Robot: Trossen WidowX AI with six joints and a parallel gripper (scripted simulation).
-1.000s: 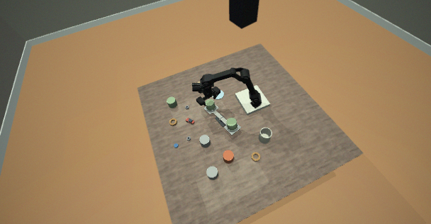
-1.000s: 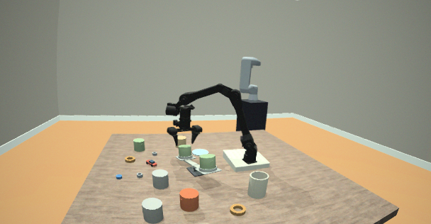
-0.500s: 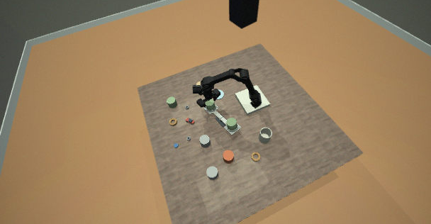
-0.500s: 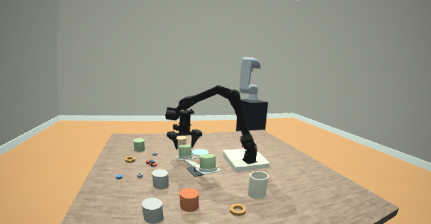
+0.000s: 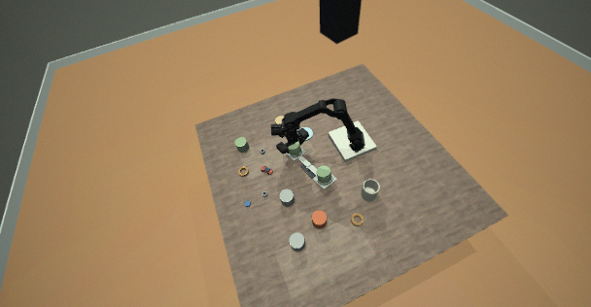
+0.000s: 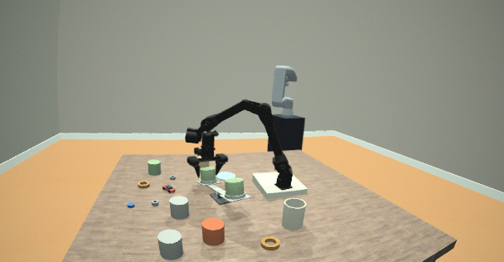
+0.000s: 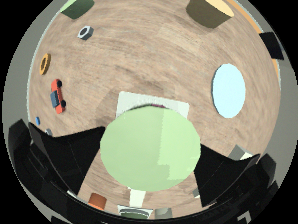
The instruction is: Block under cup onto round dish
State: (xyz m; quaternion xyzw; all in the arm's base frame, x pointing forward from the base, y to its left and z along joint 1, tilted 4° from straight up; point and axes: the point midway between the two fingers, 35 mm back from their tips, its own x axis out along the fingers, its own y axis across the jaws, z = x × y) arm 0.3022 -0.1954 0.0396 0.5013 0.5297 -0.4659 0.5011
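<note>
Right now the mint block is 10 mm below my gripper tip. Also, from my gripper tip: round light-blue dish (130 mm behind, 90 mm to the right, 50 mm below); then small balance (10 mm behind, 140 mm to the left, 10 mm below); then red toy car (190 mm ahead, 40 mm below).
</note>
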